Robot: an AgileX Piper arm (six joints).
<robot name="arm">
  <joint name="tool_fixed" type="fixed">
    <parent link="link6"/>
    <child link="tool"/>
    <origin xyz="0 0 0" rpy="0 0 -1.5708"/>
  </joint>
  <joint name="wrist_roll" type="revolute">
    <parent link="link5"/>
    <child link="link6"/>
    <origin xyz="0 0.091 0" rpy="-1.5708 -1.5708 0"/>
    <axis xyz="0 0 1"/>
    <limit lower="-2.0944" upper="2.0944"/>
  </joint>
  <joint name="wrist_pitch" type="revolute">
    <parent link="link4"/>
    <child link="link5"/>
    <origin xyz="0 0 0" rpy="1.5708 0 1.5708"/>
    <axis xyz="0 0 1"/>
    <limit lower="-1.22" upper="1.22"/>
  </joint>
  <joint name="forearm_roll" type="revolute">
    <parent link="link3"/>
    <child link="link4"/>
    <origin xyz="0.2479 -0.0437 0" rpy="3.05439 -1.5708 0"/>
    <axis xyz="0 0 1"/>
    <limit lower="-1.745" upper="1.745"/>
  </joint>
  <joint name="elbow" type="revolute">
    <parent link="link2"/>
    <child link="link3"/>
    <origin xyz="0.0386 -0.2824 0" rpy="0 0 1.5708"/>
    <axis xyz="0 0 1"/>
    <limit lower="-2.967" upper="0"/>
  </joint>
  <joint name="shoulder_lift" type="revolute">
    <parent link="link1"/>
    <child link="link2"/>
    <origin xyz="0 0 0" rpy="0 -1.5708 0"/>
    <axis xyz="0 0 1"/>
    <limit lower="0" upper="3.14"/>
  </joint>
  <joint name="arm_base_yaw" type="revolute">
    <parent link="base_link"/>
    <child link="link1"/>
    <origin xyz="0 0 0.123" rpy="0 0 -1.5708"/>
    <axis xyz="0 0 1"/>
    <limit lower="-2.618" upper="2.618"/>
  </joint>
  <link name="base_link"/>
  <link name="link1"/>
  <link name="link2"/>
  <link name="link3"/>
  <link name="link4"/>
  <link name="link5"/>
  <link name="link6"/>
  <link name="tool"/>
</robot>
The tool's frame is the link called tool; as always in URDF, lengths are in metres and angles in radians.
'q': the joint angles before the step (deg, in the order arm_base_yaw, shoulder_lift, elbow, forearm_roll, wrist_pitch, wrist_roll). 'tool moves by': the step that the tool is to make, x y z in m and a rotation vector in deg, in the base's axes. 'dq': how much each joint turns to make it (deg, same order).
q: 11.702, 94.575, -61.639, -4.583, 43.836, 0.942
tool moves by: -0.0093, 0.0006, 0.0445, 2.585, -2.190, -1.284
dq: 0.008, -5.245, -4.067, 2.457, 6.652, -0.037
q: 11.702, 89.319, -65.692, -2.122, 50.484, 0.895
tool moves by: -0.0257, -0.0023, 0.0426, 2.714, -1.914, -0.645
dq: 0.002, -7.145, -1.857, 2.387, 6.576, -0.042
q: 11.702, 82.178, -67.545, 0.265, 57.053, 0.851
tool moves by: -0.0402, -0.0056, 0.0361, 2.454, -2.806, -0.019
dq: 0.012, -9.168, 0.614, 1.848, 5.309, -0.035
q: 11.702, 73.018, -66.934, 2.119, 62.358, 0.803
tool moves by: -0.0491, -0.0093, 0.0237, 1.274, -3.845, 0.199
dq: 0.019, -10.590, 2.823, 0.477, 3.747, -0.004
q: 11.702, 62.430, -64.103, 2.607, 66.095, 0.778
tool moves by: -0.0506, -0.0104, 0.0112, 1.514, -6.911, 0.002
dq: -0.019, -11.776, 4.639, 0.086, 0.064, -0.003
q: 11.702, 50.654, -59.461, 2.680, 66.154, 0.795
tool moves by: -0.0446, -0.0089, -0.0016, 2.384, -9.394, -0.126
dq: -0.063, -11.969, 6.030, 0.399, -3.748, -0.003
